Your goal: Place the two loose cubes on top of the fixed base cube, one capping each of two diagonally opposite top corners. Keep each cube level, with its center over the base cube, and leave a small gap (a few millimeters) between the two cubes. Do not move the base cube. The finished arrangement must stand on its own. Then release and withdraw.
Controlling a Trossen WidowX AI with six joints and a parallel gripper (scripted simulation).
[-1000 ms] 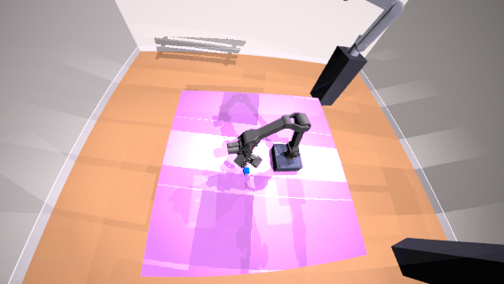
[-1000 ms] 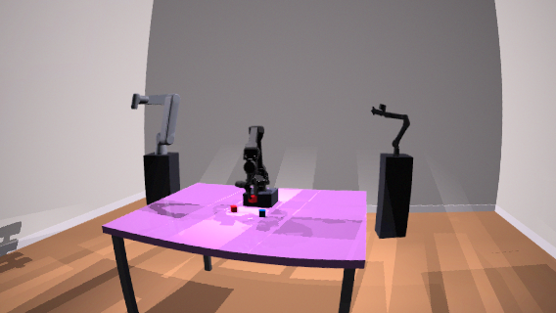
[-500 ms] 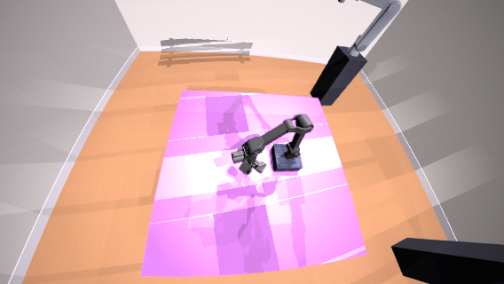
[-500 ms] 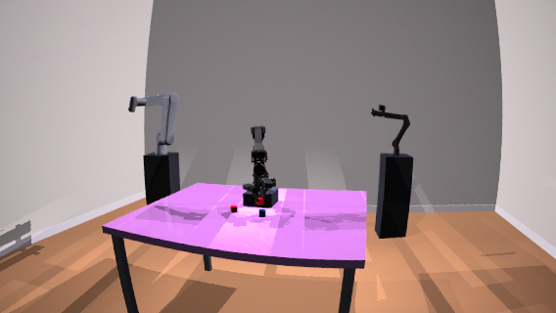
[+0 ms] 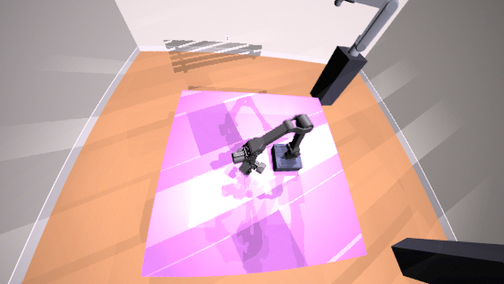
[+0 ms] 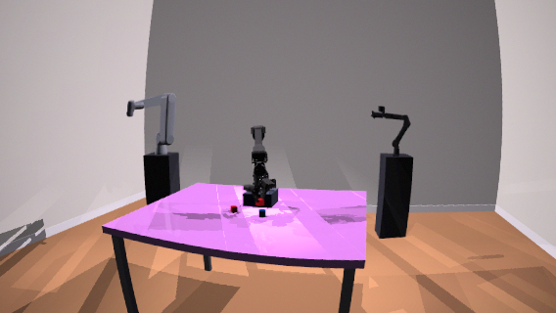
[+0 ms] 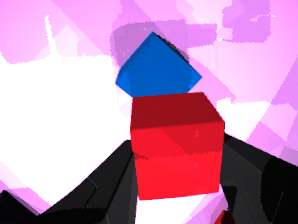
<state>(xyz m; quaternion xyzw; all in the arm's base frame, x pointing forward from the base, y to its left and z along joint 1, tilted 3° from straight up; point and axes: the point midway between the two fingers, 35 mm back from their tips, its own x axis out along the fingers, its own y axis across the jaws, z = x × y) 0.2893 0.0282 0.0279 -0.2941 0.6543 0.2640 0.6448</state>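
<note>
Now: gripper tip 10 mm short of the blue base cube, 10 mm to the right of it and 60 mm above it.
</note>
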